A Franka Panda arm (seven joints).
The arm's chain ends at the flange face. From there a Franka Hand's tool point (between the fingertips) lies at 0.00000 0.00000 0.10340 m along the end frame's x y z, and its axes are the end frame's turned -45 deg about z.
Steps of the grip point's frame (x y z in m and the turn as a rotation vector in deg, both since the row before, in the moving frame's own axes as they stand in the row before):
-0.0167 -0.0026 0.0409 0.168 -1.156 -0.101
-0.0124 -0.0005 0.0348 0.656 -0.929 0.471
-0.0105 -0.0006 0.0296 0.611 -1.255 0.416
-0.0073 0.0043 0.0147 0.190 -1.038 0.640
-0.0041 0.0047 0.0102 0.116 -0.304 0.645
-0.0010 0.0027 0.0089 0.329 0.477 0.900
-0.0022 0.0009 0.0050 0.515 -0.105 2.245
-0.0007 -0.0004 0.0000 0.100 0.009 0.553
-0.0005 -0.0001 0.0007 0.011 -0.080 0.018
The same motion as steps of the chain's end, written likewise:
-0.0120 0.0087 0.0409 -0.699 -0.936 -0.101
-0.0071 0.0081 0.0348 -0.193 -1.121 0.471
-0.0055 0.0062 0.0296 -0.455 -1.319 0.416
-0.0005 0.0071 0.0147 -0.600 -0.868 0.640
0.0010 0.0060 0.0102 -0.133 -0.297 0.645
0.0010 0.0036 0.0089 0.570 0.105 0.900
-0.0001 0.0027 0.0050 0.290 -0.438 2.245
-0.0007 0.0004 0.0000 0.077 -0.064 0.553
-0.0003 0.0002 0.0007 -0.049 -0.064 0.018

